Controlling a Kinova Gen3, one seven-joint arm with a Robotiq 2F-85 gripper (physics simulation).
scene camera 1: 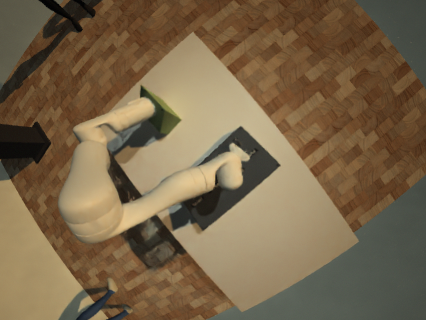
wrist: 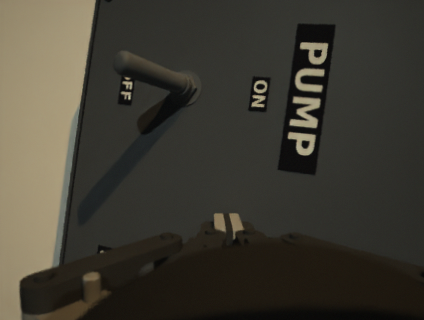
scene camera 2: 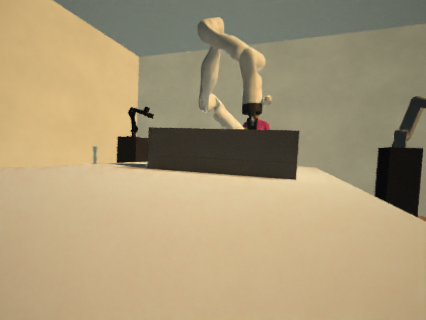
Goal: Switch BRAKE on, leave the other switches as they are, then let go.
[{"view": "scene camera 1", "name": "dark switch panel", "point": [206, 208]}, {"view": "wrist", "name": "my gripper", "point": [225, 230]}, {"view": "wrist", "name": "dark switch panel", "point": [299, 123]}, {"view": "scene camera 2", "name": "dark switch panel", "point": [261, 153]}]
